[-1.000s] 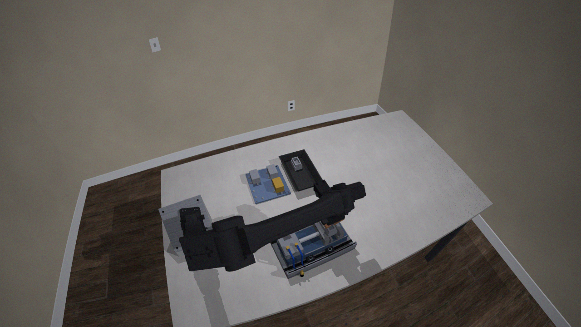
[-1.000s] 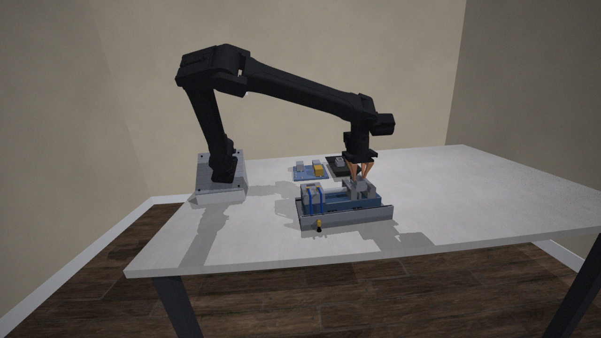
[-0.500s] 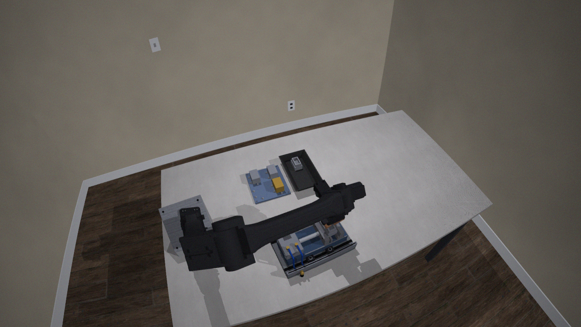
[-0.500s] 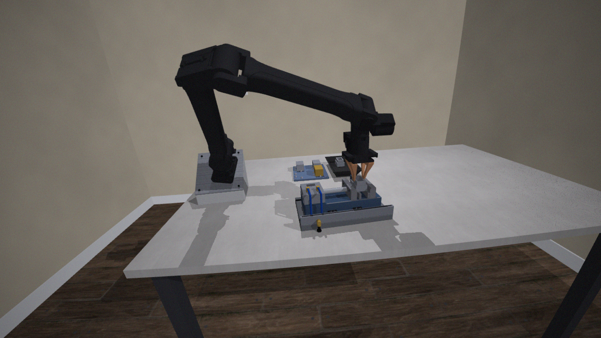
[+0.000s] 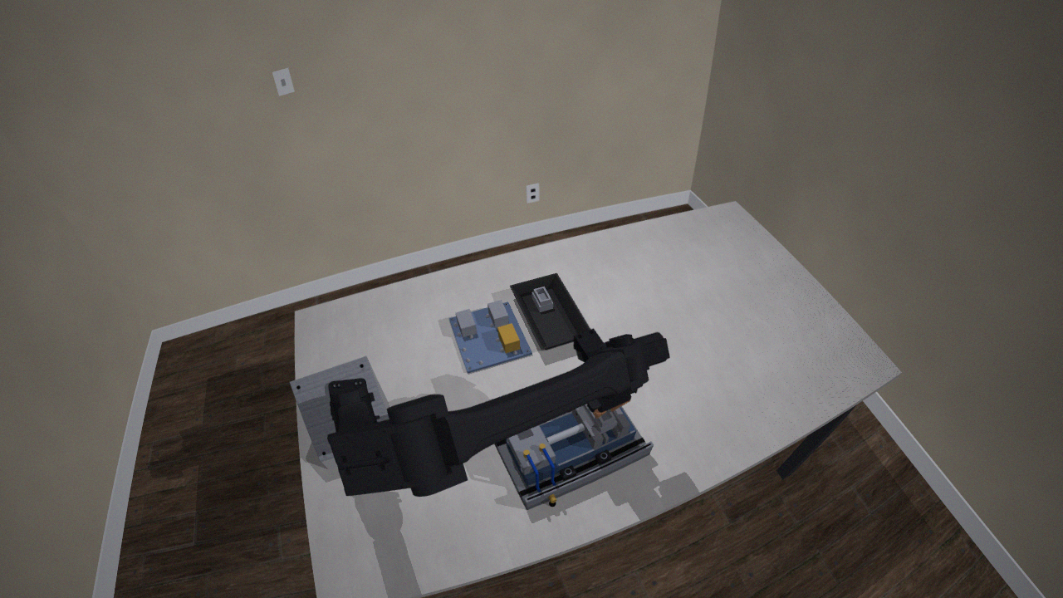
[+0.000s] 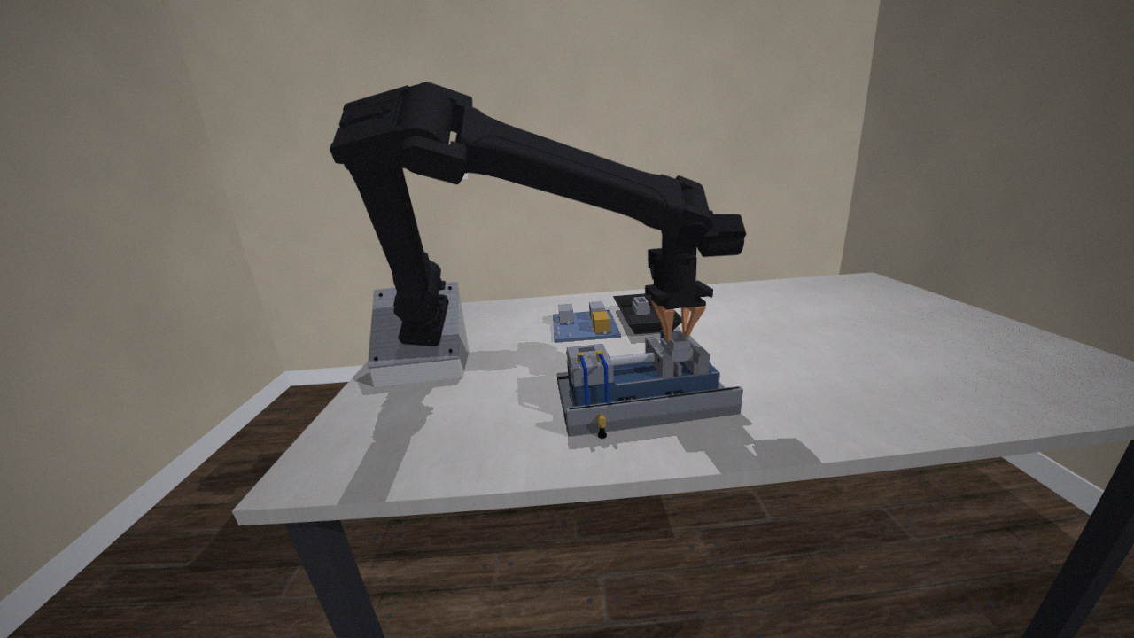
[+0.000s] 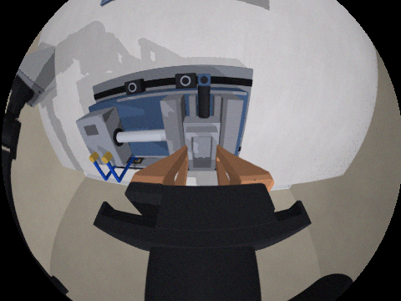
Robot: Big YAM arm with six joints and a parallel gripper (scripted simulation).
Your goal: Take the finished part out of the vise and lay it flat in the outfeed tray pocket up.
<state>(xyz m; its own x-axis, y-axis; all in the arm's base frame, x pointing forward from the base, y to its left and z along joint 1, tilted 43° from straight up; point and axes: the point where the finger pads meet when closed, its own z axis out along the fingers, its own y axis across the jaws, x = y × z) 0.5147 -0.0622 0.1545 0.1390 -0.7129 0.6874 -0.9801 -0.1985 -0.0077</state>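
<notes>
Now: the yellow block 12 cm behind my hand, 32 cm to the left of it and 9 cm below it. The rest, counted from my hand: blue fixture plate 17 cm behind, 36 cm to the left, 11 cm below.
</notes>
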